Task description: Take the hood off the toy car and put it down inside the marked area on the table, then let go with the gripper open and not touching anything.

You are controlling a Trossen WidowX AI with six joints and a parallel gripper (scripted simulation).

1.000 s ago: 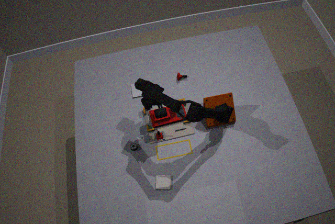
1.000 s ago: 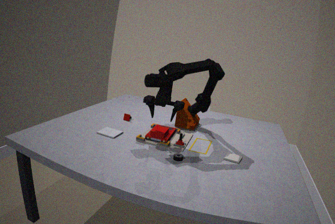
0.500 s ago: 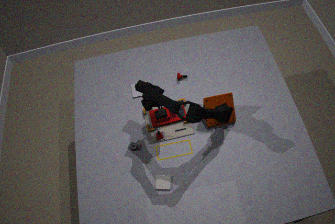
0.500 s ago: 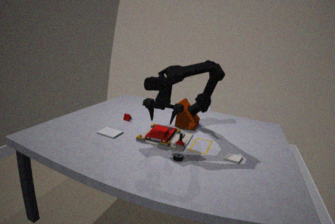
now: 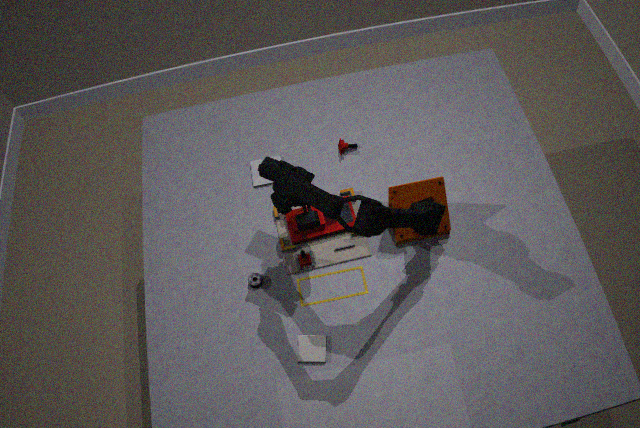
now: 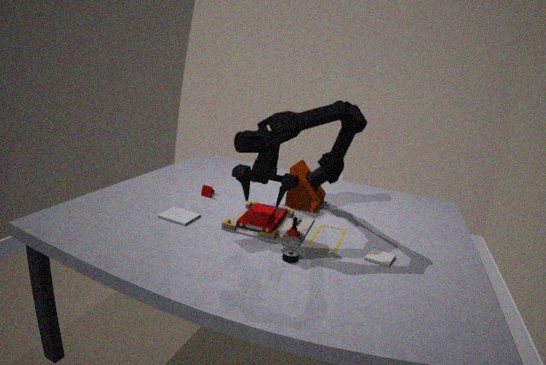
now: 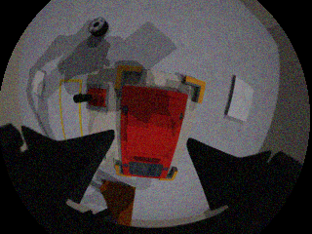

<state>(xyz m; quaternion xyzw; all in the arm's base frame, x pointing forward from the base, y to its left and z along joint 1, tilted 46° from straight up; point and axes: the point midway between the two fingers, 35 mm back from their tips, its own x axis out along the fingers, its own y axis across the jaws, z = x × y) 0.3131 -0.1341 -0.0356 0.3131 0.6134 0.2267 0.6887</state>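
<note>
Right now the hood is 3 cm below my gripper tip. Round my gripper tip: wheel: 20 cm ahead, 12 cm to the left, 6 cm below.
</note>
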